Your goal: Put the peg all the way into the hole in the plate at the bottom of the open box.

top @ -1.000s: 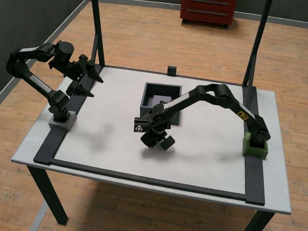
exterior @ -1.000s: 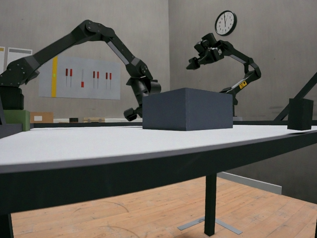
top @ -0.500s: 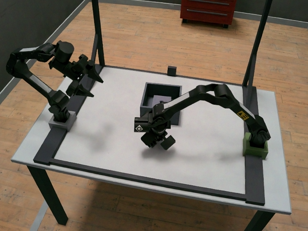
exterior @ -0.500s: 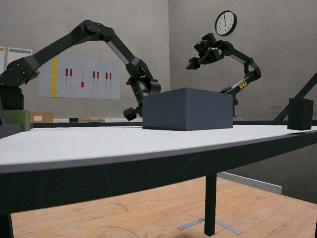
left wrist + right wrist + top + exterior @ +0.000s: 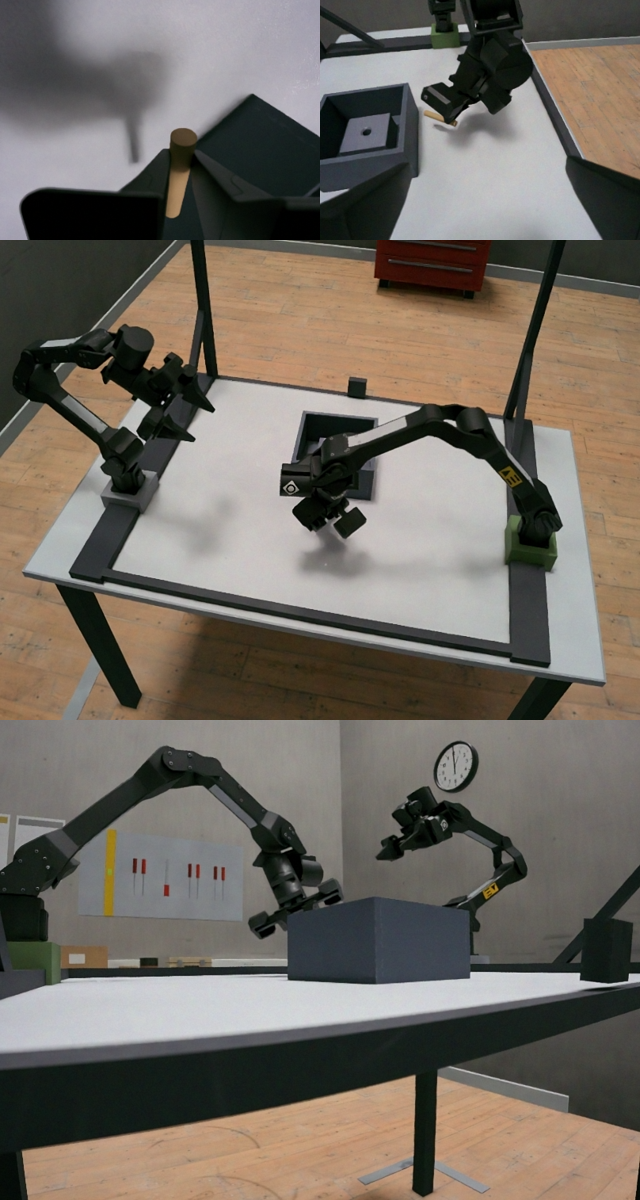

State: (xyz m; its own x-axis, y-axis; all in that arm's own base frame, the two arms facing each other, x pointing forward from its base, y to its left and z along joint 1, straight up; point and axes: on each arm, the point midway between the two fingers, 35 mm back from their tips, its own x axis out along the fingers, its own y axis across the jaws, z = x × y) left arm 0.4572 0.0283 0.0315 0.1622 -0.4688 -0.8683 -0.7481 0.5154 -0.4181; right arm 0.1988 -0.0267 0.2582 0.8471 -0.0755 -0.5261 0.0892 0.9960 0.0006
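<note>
Right now my left hand is 30 mm past the peg, 10 mm to the right of it and 30 mm above it. The rest, counted from my left hand: grey plate: 190 mm behind, 40 mm below; box: 190 mm behind, 60 mm below.
</note>
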